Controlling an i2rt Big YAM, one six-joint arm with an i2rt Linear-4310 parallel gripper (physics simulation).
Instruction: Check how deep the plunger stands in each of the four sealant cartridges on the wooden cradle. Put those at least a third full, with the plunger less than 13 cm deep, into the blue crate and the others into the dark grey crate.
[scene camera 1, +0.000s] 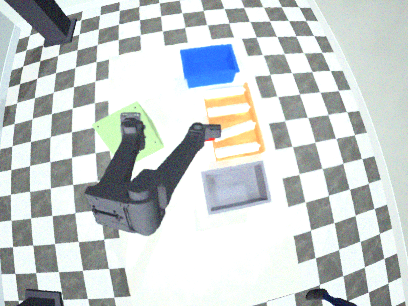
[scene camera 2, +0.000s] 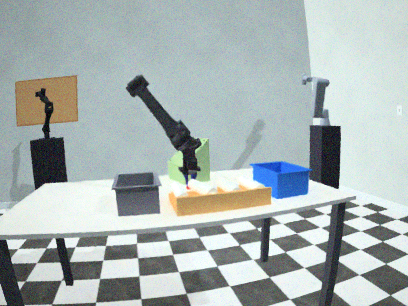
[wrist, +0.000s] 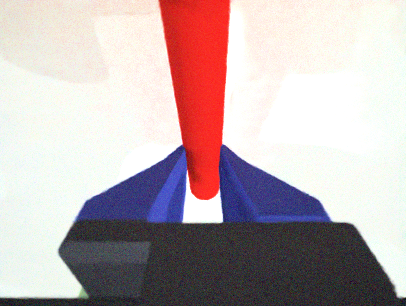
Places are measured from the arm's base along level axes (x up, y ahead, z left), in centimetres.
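Pixels of known places: gripper, between the fingertips: (wrist: 202, 153); arm's base, origin of its link: (scene camera 1: 131, 125).
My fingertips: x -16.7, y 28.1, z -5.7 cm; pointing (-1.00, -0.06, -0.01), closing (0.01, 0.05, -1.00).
Observation:
For each thing: its top centre in the pictures, then the offset to it from my fingertips. Level surfaces: height alone.
- blue crate, centre of its top: (scene camera 2: 279, 166) (scene camera 1: 209, 59) dx +9.1, dy +10.7, dz +43.7 cm
- dark grey crate, centre of its top: (scene camera 2: 136, 179) (scene camera 1: 236, 187) dx +9.1, dy +16.8, dz -25.0 cm
- table, height of its surface: dx -2.9 cm
My gripper (scene camera 1: 214, 132) (scene camera 2: 190, 179) (wrist: 202, 153) is shut on a red rod (scene camera 1: 210, 139) (scene camera 2: 188, 188) (wrist: 200, 75), at the near end of the third cartridge from the blue crate. Whether the rod is inside that cartridge is hidden. The wooden cradle (scene camera 1: 259, 134) (scene camera 2: 225, 201) holds four white cartridges: one (scene camera 1: 225, 93) nearest the blue crate (scene camera 1: 210, 79) (scene camera 2: 293, 184), a second (scene camera 1: 229, 110), a third (scene camera 1: 237, 131) lying slightly askew, and a fourth (scene camera 1: 237, 150) nearest the dark grey crate (scene camera 1: 240, 206) (scene camera 2: 137, 201). Their plungers do not show. No cartridge shows in either crate.
A light green sloped stand (scene camera 1: 107, 128) (scene camera 2: 204, 162) is on the table (scene camera 2: 75, 212), on the arm's side of the cradle. The crates flank the cradle's two ends closely. The arm (scene camera 1: 172, 167) (scene camera 2: 162, 112) reaches over the table toward the cradle.

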